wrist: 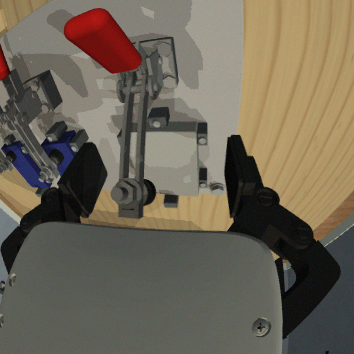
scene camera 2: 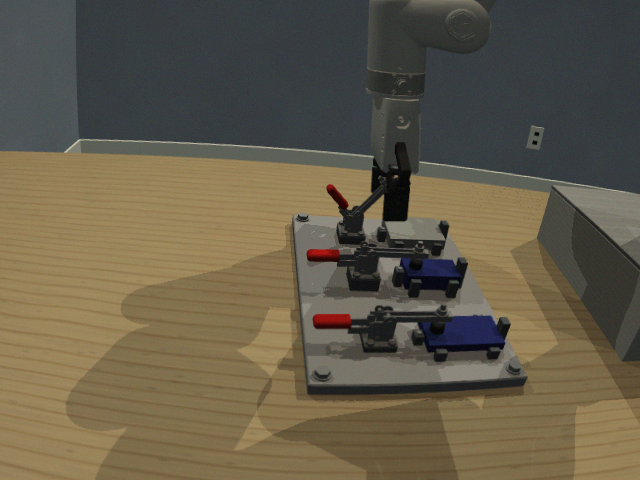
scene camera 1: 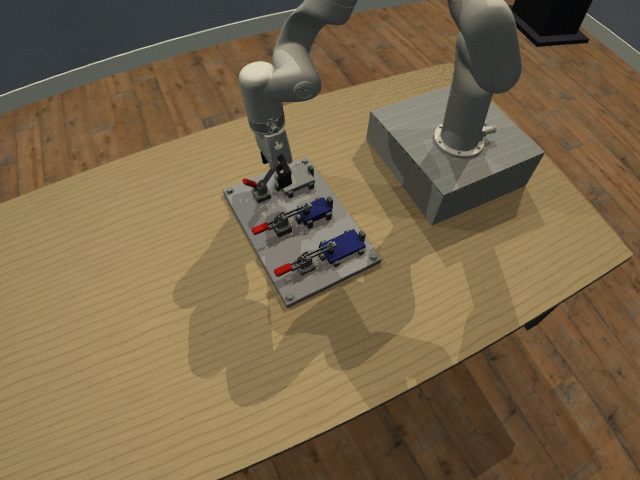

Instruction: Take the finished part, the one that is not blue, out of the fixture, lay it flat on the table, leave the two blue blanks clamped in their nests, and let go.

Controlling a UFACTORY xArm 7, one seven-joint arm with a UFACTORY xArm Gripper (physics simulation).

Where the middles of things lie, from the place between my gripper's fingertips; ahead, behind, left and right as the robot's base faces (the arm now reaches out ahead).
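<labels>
Clamp arm (wrist: 136,192): 10 mm above my hand, 20 mm ahead of it, 10 mm to the left of it. Toggle clamp (scene camera 2: 349,231): 20 mm to the left of my hand and 40 mm ahead of it. Finished part (scene camera 2: 412,230): 30 mm below my hand, 40 mm behind it. Fixture plate (scene camera 2: 323,288): 20 mm behind my hand, 120 mm to the left of it and 60 mm below it. Going by their middles, of the things named here the fixture plate is the farthest from my hand.
</labels>
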